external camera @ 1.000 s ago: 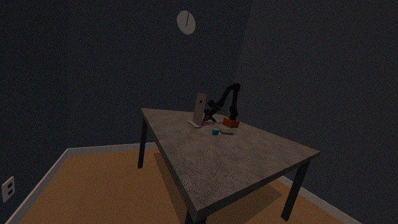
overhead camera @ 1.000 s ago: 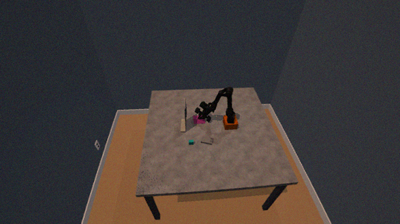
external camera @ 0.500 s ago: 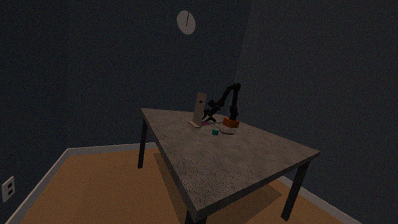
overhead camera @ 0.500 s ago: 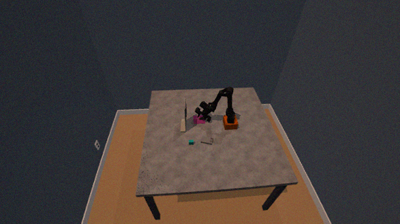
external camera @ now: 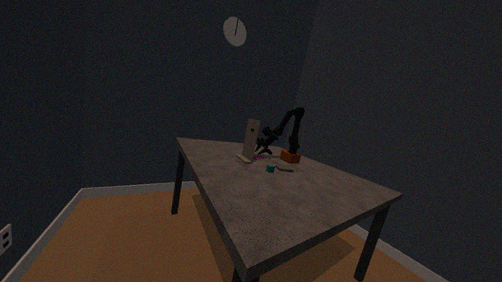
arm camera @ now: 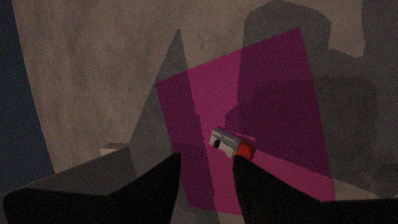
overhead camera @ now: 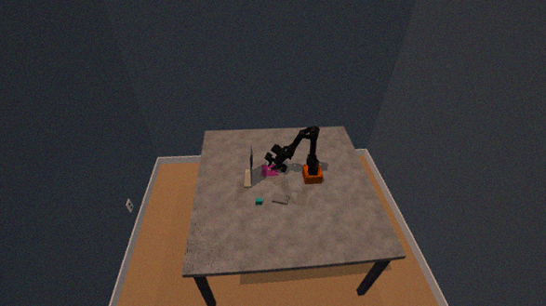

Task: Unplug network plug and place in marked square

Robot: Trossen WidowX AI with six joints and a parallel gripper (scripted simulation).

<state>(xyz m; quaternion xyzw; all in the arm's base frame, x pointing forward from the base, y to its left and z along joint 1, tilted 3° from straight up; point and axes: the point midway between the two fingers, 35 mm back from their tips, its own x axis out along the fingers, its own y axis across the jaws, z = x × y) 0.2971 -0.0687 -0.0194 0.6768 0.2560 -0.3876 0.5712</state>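
My gripper tip is 2 cm above the network plug. Also, from my gripper tip: flat grey slab (27 cm to the left, 9 cm behind, 2 cm below); then upright panel (14 cm ahead, 11 cm above, 10 cm to the left); then magenta marked square (3 cm below).
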